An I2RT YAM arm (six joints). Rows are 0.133 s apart.
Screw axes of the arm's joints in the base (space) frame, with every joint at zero. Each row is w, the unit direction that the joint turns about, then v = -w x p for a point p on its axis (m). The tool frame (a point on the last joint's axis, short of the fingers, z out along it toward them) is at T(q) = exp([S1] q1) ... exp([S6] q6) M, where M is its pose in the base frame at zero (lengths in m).
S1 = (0, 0, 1, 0, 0, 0)
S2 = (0, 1, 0, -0.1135, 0, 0.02)
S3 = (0, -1, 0, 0.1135, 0, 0.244)
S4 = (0, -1, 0, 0.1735, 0, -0.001)
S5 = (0, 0, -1, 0, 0.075, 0)
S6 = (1, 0, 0, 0, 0.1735, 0)
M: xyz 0.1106 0 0.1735 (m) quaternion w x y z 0.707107 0 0.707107 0
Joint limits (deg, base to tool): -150..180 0..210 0..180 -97..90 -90..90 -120..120
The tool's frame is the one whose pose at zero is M.
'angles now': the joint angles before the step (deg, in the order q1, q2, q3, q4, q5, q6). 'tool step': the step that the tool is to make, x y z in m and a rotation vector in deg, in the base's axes. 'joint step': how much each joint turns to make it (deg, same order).
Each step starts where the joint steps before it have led.
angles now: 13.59, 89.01, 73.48, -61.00, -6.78, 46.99
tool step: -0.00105, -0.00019, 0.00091, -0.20, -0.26, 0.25
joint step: 0.04, -0.31, -0.11, -0.02, 0.20, -0.27
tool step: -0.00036, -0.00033, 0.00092, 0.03, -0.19, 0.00
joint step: -0.05, -0.17, 0.02, -0.01, 0.00, -0.05
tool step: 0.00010, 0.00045, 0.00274, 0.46, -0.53, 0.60
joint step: 0.03, -0.19, 0.37, 0.01, -0.45, -0.48
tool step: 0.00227, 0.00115, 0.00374, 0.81, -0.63, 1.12
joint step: 0.01, 0.26, 1.01, -0.07, -0.90, -0.92
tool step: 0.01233, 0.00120, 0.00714, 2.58, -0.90, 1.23
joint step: -0.64, 2.17, 3.57, -0.12, -2.72, -1.19
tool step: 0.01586, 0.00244, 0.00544, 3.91, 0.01, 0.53
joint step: -0.64, 3.20, 4.35, -0.31, -3.99, -0.02
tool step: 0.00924, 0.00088, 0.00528, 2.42, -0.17, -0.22
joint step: -0.43, 1.76, 2.92, -0.35, -2.28, 0.53
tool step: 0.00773, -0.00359, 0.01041, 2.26, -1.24, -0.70
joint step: -1.06, 0.97, 3.13, -0.40, -1.98, 0.31
